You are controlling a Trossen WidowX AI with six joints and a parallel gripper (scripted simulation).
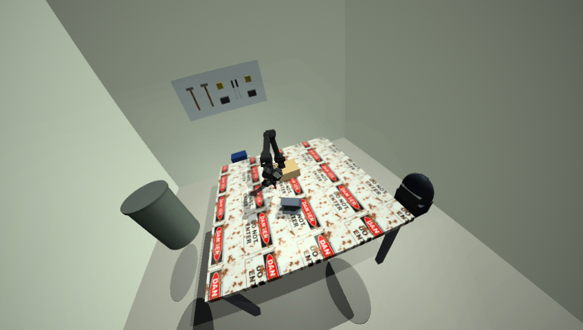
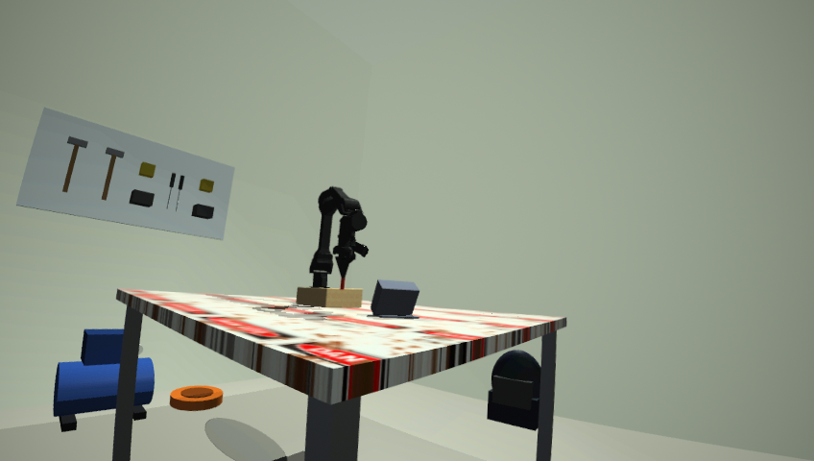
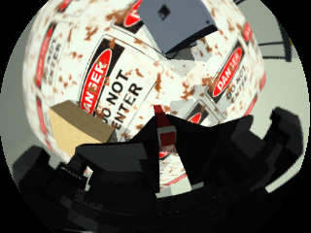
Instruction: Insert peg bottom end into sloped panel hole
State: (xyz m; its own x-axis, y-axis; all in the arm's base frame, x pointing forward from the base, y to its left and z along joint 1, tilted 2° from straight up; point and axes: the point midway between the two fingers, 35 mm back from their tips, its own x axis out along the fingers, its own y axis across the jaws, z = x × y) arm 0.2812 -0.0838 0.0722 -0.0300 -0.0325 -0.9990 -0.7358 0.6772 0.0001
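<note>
Now: the grey sloped panel 160 mm ahead of my gripper tip, 100 mm to the left of it and 60 mm below it. Round my gripper tip: red peg: 20 mm above.
</note>
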